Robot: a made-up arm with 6 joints. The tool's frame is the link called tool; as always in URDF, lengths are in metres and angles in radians. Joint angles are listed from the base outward.
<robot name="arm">
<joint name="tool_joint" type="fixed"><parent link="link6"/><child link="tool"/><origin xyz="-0.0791 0.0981 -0.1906" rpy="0 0 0"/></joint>
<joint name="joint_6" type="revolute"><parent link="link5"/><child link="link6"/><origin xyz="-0.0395 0.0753 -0.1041" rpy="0 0 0"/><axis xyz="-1 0 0"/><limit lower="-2.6" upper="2.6"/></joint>
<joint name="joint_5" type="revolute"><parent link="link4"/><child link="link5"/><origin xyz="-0.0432 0.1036 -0.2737" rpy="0 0 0"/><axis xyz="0 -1 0"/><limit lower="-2.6" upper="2.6"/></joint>
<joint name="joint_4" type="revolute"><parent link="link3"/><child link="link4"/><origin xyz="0.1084 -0.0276 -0.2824" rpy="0 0 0"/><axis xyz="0 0 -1"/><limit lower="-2.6" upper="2.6"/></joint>
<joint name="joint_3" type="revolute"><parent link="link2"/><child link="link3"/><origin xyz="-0.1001 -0.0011 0.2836" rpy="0 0 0"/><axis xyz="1 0 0"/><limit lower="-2.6" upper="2.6"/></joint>
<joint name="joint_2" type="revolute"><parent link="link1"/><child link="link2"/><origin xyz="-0.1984 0.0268 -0.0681" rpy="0 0 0"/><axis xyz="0 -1 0"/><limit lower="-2.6" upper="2.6"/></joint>
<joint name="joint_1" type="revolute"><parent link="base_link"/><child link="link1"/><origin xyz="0 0 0.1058" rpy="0 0 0"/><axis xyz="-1 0 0"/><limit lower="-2.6" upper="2.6"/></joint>
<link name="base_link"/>
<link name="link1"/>
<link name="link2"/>
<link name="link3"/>
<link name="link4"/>
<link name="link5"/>
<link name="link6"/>
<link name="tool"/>
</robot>
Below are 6 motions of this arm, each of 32 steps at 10 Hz.
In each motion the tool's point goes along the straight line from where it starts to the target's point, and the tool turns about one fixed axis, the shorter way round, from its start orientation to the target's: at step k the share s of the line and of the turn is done. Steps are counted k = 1, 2, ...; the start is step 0. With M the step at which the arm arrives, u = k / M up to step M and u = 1 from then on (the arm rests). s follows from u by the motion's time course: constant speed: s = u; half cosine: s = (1 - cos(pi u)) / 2; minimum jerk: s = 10 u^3 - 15 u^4 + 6 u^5.
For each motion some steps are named. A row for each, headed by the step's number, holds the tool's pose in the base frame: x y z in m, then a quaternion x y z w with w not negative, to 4 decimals.
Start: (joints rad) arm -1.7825 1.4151 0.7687 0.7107 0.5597 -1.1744
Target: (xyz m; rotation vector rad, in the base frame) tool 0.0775 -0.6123 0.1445 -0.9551 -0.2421 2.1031
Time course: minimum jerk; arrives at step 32
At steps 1, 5, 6, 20, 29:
1: -0.1859 -0.2772 0.8103 -0.6270 0.5792 0.3368 0.3976
5: -0.1781 -0.2871 0.7906 -0.6264 0.5636 0.3577 0.4026
6: -0.1731 -0.2935 0.7780 -0.6258 0.5533 0.3711 0.4057
20: 0.0050 -0.5201 0.3278 -0.4889 0.1074 0.7495 0.4333
29: 0.0756 -0.6099 0.1492 -0.3804 -0.0904 0.8292 0.3994

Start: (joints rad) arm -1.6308 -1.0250 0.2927 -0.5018 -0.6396 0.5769
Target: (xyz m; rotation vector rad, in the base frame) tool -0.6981 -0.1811 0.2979 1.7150 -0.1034 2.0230
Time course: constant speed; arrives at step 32
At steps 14, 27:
14: -0.7314 -0.0899 0.2984 0.5619 0.0498 0.7308 0.3845
27: -0.7074 -0.1558 0.2980 0.6109 -0.0135 0.7396 0.2821

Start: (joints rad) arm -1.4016 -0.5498 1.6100 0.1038 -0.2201 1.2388
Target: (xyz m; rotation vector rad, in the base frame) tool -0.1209 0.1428 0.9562 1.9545 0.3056 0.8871
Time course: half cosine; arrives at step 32
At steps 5, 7, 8, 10, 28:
5: -0.1896 -0.1673 0.9564 0.7562 0.2163 0.2543 0.5627
7: -0.1857 -0.1494 0.9564 0.7592 0.2111 0.2608 0.5577
8: -0.1832 -0.1385 0.9564 0.7610 0.2080 0.2647 0.5546
10: -0.1777 -0.1136 0.9564 0.7650 0.2008 0.2736 0.5474
28: -0.1237 0.1303 0.9562 0.7956 0.1284 0.3575 0.4719

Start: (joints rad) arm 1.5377 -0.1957 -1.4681 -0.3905 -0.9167 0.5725
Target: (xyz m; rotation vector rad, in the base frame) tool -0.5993 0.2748 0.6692 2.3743 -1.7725 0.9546
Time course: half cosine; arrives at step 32
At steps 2, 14, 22, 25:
2: -0.5369 0.2206 0.7409 0.8068 -0.3953 0.3157 0.3052
14: -0.5616 0.2421 0.7125 0.8005 -0.4712 0.3166 0.1923
22: -0.5853 0.2626 0.6853 0.7807 -0.5355 0.3119 0.0810
25: -0.5921 0.2686 0.6774 0.7724 -0.5525 0.3095 0.0484

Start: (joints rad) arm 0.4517 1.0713 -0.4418 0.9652 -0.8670 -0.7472
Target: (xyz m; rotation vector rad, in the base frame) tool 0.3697 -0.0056 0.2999 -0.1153 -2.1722 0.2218
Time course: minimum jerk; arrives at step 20
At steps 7, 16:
7: 0.2759 0.0566 0.0291 0.2976 -0.5464 -0.1667 0.7649
16: 0.3626 -0.0009 0.2794 -0.0196 -0.8680 0.0706 0.4911

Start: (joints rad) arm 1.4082 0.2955 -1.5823 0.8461 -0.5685 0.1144
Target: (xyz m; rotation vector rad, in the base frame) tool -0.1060 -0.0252 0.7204 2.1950 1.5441 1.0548
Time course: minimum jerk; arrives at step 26
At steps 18, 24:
18: -0.1188 -0.0661 0.7342 0.7688 0.5262 0.3549 0.0777
24: -0.1063 -0.0262 0.7207 0.7552 0.5309 0.3626 0.1275

